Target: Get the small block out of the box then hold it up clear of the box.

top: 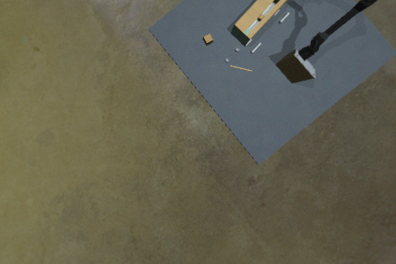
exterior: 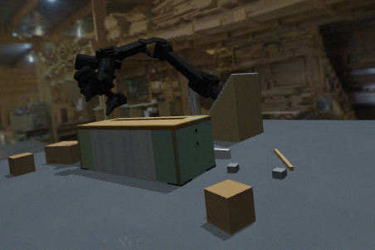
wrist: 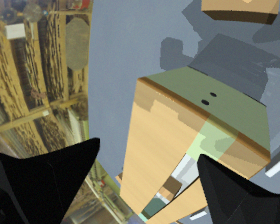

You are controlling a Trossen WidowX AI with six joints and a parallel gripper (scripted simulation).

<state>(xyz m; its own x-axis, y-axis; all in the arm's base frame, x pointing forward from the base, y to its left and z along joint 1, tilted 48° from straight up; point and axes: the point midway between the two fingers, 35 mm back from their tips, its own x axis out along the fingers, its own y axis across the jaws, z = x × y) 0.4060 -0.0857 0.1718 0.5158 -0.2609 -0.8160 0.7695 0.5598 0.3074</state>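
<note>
Now: gripper tip 16 cm to the right of the box, 11 cm above it and 7 cm past it. Round my gripper tip: tan cube 53 cm to the left, 15 cm below, 8 cm ahead; then wooden stick 47 cm to the left, 23 cm behind, 17 cm below.
</note>
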